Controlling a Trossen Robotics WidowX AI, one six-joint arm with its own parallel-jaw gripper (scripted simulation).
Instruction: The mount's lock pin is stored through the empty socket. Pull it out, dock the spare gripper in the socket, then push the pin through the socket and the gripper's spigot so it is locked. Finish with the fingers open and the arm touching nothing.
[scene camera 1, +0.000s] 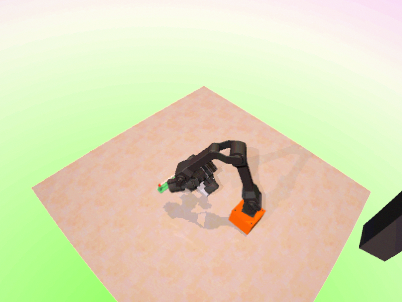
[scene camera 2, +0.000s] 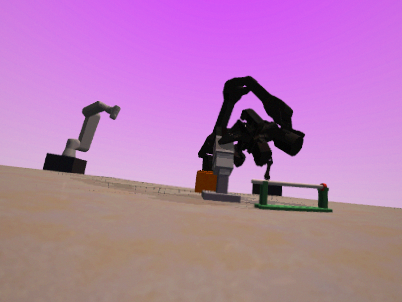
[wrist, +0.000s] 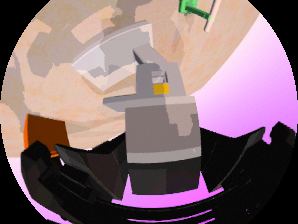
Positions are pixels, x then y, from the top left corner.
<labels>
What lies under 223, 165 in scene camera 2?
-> A grey mount.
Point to my gripper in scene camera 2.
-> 216, 150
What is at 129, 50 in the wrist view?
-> A grey mount.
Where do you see a spare gripper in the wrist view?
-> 163, 141
</labels>
